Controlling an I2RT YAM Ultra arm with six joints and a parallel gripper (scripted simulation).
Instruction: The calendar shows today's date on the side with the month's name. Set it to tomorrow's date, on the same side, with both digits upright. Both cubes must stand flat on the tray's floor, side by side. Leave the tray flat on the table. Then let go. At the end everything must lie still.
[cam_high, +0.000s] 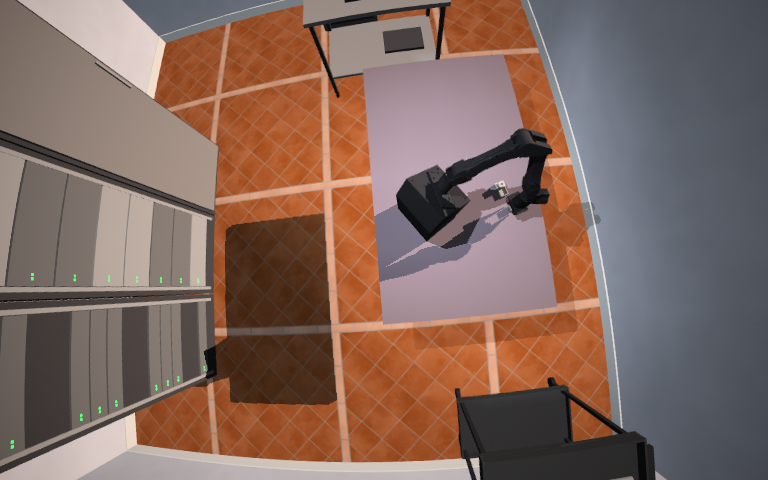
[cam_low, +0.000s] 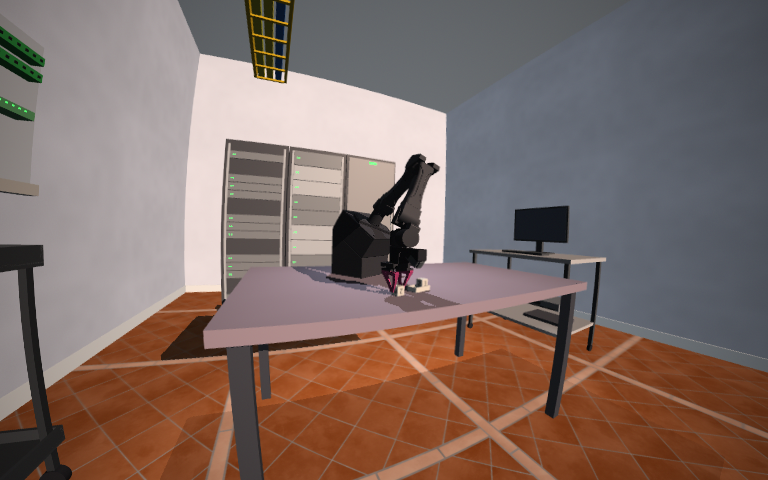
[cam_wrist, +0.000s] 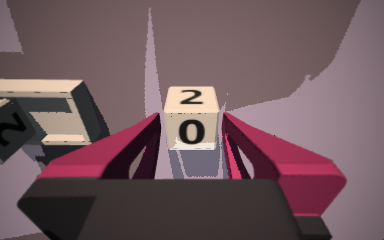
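My gripper is now right at the cream digit cube. The rest, counted from my hand: cream tray 11 cm to the left, 3 cm behind, 1 cm below.
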